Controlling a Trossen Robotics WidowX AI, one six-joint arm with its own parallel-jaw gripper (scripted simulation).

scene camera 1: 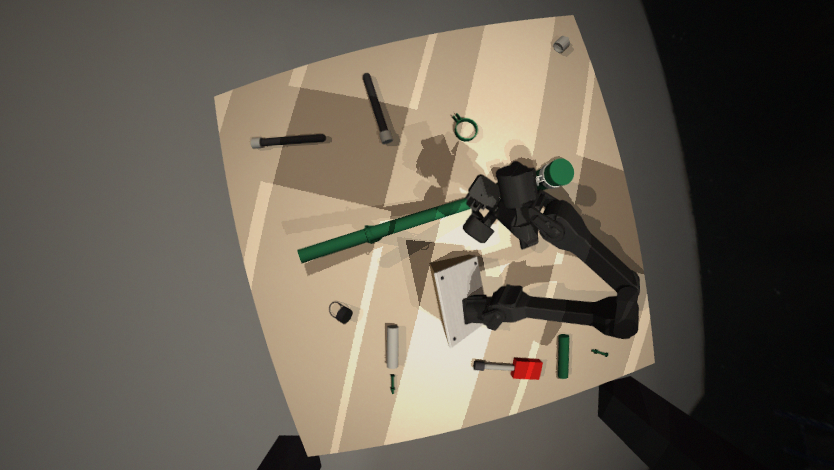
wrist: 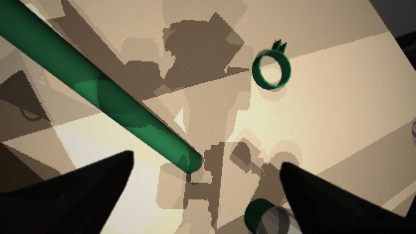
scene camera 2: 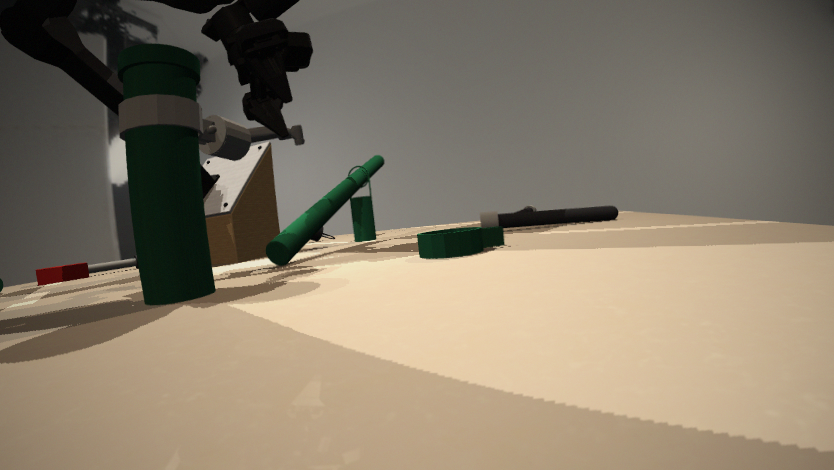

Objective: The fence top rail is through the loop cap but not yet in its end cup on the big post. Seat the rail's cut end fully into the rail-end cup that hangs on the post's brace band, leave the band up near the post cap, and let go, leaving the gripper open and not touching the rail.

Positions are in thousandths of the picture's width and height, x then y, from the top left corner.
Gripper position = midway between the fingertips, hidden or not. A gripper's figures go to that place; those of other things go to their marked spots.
Labels:
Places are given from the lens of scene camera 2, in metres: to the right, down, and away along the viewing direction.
my gripper (scene camera 2: 345, 256): -0.18, -0.16, 0.45
green top rail (scene camera 2: 336, 533): -0.17, 0.02, 0.42

